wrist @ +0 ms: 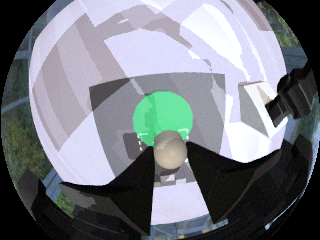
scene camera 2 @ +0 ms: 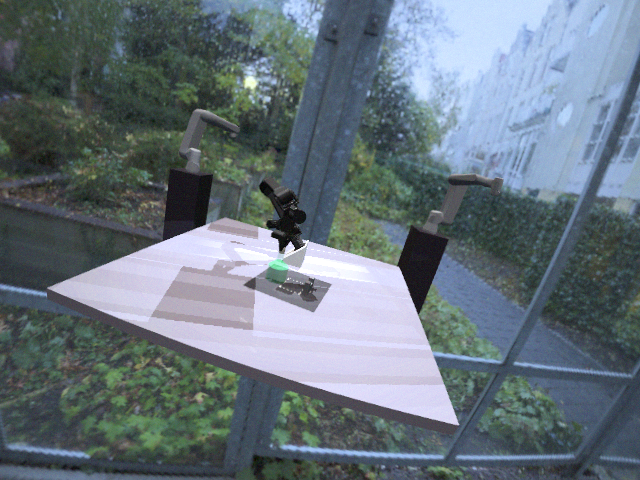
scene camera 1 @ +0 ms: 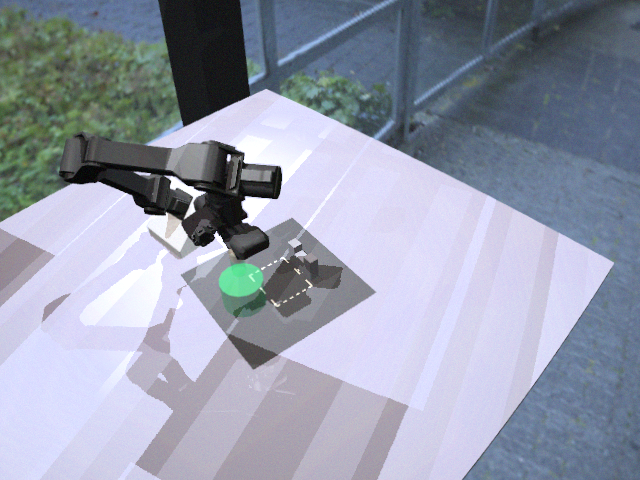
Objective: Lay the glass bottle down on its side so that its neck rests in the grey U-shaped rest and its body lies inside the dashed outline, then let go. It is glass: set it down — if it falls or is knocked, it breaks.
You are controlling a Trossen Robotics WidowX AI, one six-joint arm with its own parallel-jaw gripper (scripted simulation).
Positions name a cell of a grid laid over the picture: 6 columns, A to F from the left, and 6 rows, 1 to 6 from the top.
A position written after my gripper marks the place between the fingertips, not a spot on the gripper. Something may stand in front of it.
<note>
In view: my gripper (scene camera 1: C4), a glass bottle (scene camera 1: C4) and a mat (scene camera 1: D4).
The glass bottle also shows in the wrist view (wrist: D4). My gripper shows as well in the wrist view (wrist: D4). The mat also shows in the wrist view (wrist: C3).
</note>
